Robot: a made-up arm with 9 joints. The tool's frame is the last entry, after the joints.
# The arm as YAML. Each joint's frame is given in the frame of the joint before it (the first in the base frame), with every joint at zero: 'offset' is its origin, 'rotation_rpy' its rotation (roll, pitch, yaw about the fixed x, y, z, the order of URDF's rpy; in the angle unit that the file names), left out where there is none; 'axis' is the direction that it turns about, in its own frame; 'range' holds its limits. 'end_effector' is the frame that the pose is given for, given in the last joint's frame.
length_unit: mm
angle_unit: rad
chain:
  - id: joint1
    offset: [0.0, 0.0, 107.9]
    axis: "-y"
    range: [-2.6, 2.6]
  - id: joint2
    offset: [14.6, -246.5, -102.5]
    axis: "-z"
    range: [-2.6, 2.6]
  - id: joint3
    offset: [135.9, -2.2, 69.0]
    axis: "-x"
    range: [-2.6, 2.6]
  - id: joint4
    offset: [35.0, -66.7, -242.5]
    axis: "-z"
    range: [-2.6, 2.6]
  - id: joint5
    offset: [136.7, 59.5, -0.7]
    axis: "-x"
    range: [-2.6, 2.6]
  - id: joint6
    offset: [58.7, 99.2, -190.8]
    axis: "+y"
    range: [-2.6, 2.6]
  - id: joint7
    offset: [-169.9, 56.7, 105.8]
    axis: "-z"
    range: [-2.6, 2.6]
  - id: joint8
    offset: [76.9, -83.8, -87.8]
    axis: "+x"
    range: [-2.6, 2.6]
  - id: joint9
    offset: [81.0, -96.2, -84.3]
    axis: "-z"
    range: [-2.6, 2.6]
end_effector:
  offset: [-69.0, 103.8, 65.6]
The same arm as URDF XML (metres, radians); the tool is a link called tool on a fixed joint. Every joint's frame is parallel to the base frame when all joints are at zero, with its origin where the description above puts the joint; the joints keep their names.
<robot name="arm">
  <link name="base_link"/>
  <link name="link1"/>
  <link name="link2"/>
  <link name="link3"/>
  <link name="link4"/>
  <link name="link5"/>
  <link name="link6"/>
  <link name="link7"/>
  <link name="link8"/>
  <link name="link9"/>
  <link name="tool"/>
  <joint name="joint1" type="revolute">
    <parent link="base_link"/>
    <child link="link1"/>
    <origin xyz="0 0 0.1079"/>
    <axis xyz="0 -1 0"/>
    <limit lower="-2.6" upper="2.6"/>
  </joint>
  <joint name="joint2" type="revolute">
    <parent link="link1"/>
    <child link="link2"/>
    <origin xyz="0.0146 -0.2465 -0.1025"/>
    <axis xyz="0 0 -1"/>
    <limit lower="-2.6" upper="2.6"/>
  </joint>
  <joint name="joint3" type="revolute">
    <parent link="link2"/>
    <child link="link3"/>
    <origin xyz="0.1359 -0.0022 0.069"/>
    <axis xyz="-1 0 0"/>
    <limit lower="-2.6" upper="2.6"/>
  </joint>
  <joint name="joint4" type="revolute">
    <parent link="link3"/>
    <child link="link4"/>
    <origin xyz="0.035 -0.0667 -0.2425"/>
    <axis xyz="0 0 -1"/>
    <limit lower="-2.6" upper="2.6"/>
  </joint>
  <joint name="joint5" type="revolute">
    <parent link="link4"/>
    <child link="link5"/>
    <origin xyz="0.1367 0.0595 -0.0007"/>
    <axis xyz="-1 0 0"/>
    <limit lower="-2.6" upper="2.6"/>
  </joint>
  <joint name="joint6" type="revolute">
    <parent link="link5"/>
    <child link="link6"/>
    <origin xyz="0.0587 0.0992 -0.1908"/>
    <axis xyz="0 1 0"/>
    <limit lower="-2.6" upper="2.6"/>
  </joint>
  <joint name="joint7" type="revolute">
    <parent link="link6"/>
    <child link="link7"/>
    <origin xyz="-0.1699 0.0567 0.1058"/>
    <axis xyz="0 0 -1"/>
    <limit lower="-2.6" upper="2.6"/>
  </joint>
  <joint name="joint8" type="revolute">
    <parent link="link7"/>
    <child link="link8"/>
    <origin xyz="0.0769 -0.0838 -0.0878"/>
    <axis xyz="1 0 0"/>
    <limit lower="-2.6" upper="2.6"/>
  </joint>
  <joint name="joint9" type="revolute">
    <parent link="link8"/>
    <child link="link9"/>
    <origin xyz="0.081 -0.0962 -0.0843"/>
    <axis xyz="0 0 -1"/>
    <limit lower="-2.6" upper="2.6"/>
  </joint>
  <joint name="tool_fixed" type="fixed">
    <parent link="link9"/>
    <child link="tool"/>
    <origin xyz="-0.069 0.1038 0.0656"/>
  </joint>
</robot>

